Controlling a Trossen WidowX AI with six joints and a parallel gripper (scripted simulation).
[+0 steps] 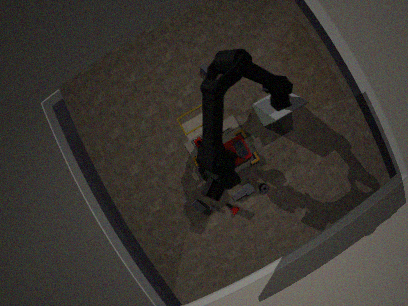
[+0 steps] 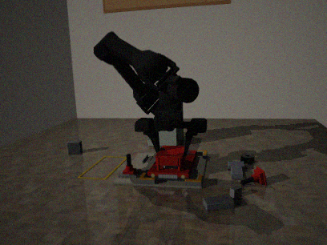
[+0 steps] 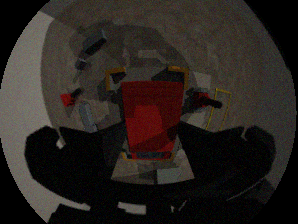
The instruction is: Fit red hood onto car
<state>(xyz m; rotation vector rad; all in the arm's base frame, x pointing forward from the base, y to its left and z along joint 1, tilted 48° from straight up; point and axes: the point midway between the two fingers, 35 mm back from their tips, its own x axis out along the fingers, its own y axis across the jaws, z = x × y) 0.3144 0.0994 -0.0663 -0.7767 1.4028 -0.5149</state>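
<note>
My gripper tip is now 10 mm below the red hood. The rest, counted from my gripper tip: dark wheel: 190 mm to the left, 140 mm behind, 40 mm below.
</note>
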